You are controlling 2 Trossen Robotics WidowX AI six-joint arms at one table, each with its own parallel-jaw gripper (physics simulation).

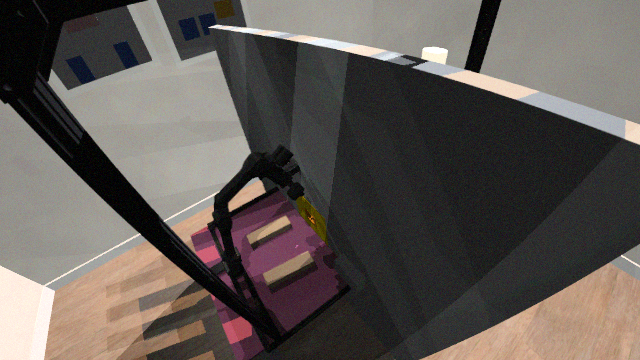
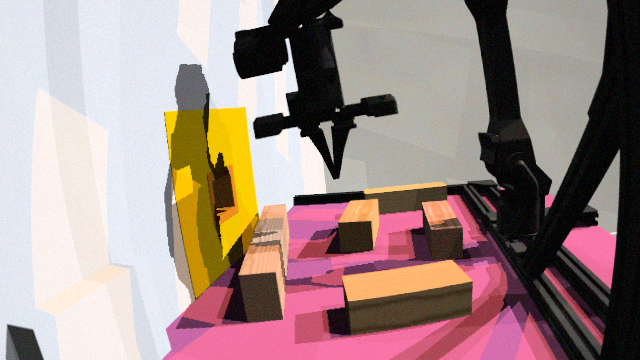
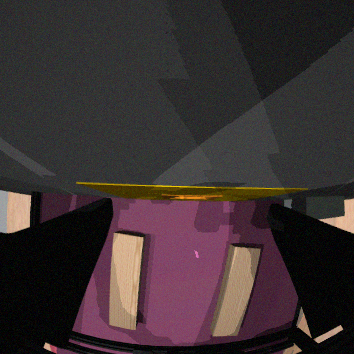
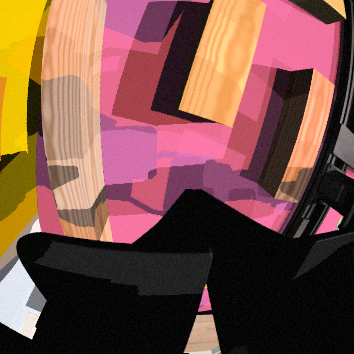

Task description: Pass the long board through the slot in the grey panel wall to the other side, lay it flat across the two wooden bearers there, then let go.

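Seen in the pictures: left gripper, fingertip midpoint: [image 3: 194, 210]; right gripper, fingertip midpoint: [image 2: 336, 178] [image 4: 191, 197]; left arm's base, origin of the base link: [image 1: 236, 271]; right arm's base, origin of the base link: [image 2: 521, 231] [image 4: 329, 185].
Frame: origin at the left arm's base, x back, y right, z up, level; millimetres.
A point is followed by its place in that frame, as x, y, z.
Note:
The grey panel wall [image 1: 397, 161] @(-432, 448, 706) [image 3: 140, 88] has a yellow plate [image 1: 316, 218] @(-431, 82, 144) [image 2: 193, 221] @(-483, 122, 76) [image 3: 140, 190] @(-431, -48, 165) [image 4: 14, 88] @(-484, -14, 35) at its foot, with an orange-edged slot [image 2: 223, 193] @(-468, -12, 84) [image 3: 191, 197] @(-432, 27, 63) in it. On the left arm's side two wooden bearers [image 1: 270, 228] @(-248, -103, 19) [image 1: 290, 268] @(-218, 153, 19) [image 3: 124, 281] @(-250, -103, 19) [image 3: 235, 288] @(-233, 137, 19) lie bare on the purple mat [image 1: 293, 303] @(-146, 280, -19). My left gripper [image 1: 294, 178] @(-409, 2, 295) [image 3: 194, 210] @(-409, 2, 295) is open and empty, close in front of the slot. On the other side a long wooden piece [image 2: 265, 257] @(-585, 150, 38) [image 4: 70, 123] @(-556, 10, 38) lies along the yellow plate. My right gripper [image 2: 335, 168] @(-652, 21, 100) [image 4: 191, 197] @(-652, 21, 100) is shut and empty, well above the pink mat [image 2: 311, 321] @(-641, 196, -19).
Other wooden blocks lie on the pink mat: a long one in front [image 2: 406, 293] @(-740, 212, 18), one at the back [image 2: 406, 196] @(-745, -242, 11), two short ones [image 2: 358, 225] @(-671, -20, 21) [image 2: 441, 228] @(-790, 33, 25). A black slanted pole [image 1: 176, 257] @(-25, 375, 700) crosses the left arm's side. A white cylinder [image 1: 434, 54] shows above the wall's top.

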